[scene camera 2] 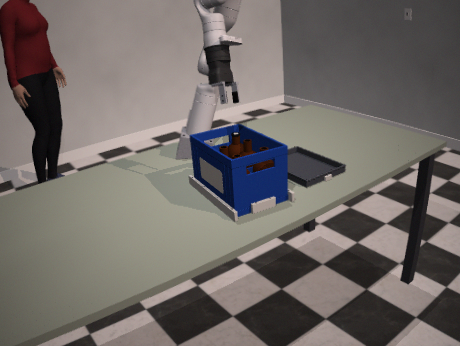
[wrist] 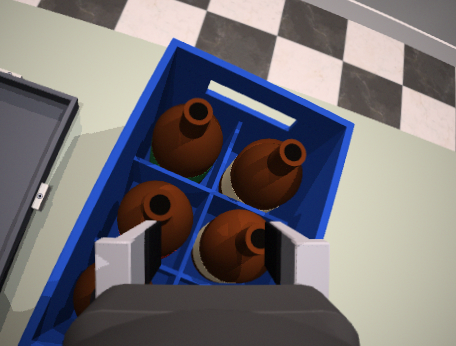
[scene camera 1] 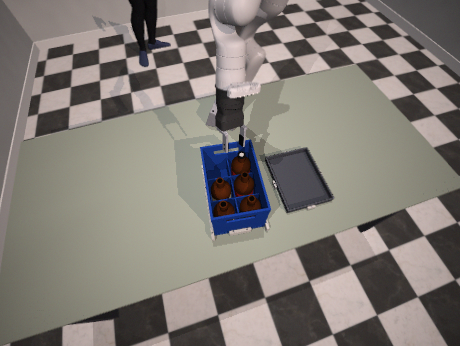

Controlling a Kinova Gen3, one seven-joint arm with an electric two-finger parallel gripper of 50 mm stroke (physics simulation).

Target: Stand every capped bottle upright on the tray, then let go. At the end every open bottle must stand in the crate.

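Places are measured from the arm's base along level axes (x ahead, y left, z up), in metres.
Pixels of known places: gripper, between the fingertips: [scene camera 2: 230, 103] [wrist: 213, 243] [scene camera 1: 233, 148].
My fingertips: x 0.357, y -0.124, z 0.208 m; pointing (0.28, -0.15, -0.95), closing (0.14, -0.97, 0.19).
For each thing: its middle in the pictures, then the offset to it from my fingertips. Level surfaces: height alone.
- brown capped bottle, middle of its body: [wrist: 114, 296] [scene camera 2: 237, 155] [scene camera 1: 240, 166] dz -0.196, dx -0.041, dy +0.049 m
- blue crate, middle of its body: [wrist: 195, 232] [scene camera 2: 237, 166] [scene camera 1: 232, 187] dz -0.194, dx +0.032, dy -0.016 m
- dark tray, middle of its body: [scene camera 2: 301, 165] [scene camera 1: 297, 178] dz -0.269, dx +0.062, dy +0.259 m
- green table, height of its surface: dz -0.282 m
A brown capped bottle [scene camera 1: 241, 165] [scene camera 2: 235, 145] with a white-topped cap stands in the back right compartment of the blue crate [scene camera 1: 242, 223] [scene camera 2: 260, 192] [wrist: 263, 82], seen from scene camera 1. Several open brown bottles stand in the middle and front compartments, among them one front right [scene camera 1: 250, 204] [wrist: 186, 142] and one middle left [scene camera 1: 221, 189] [wrist: 227, 242]. The back left compartment looks empty. The dark tray [scene camera 1: 300, 178] [scene camera 2: 317, 168] [wrist: 27, 135] beside the crate is empty. My gripper [scene camera 1: 233, 147] [scene camera 2: 230, 101] [wrist: 213, 243] is open and empty above the crate's back part.
White brackets [scene camera 1: 240, 231] [scene camera 2: 263, 205] lie along the foot of the crate, and small ones sit at the tray's edges. The crate's walls and dividers surround the bottles. A person [scene camera 1: 144, 25] [scene camera 2: 37, 85] stands behind the green table [scene camera 1: 100, 210] [scene camera 2: 110, 250].
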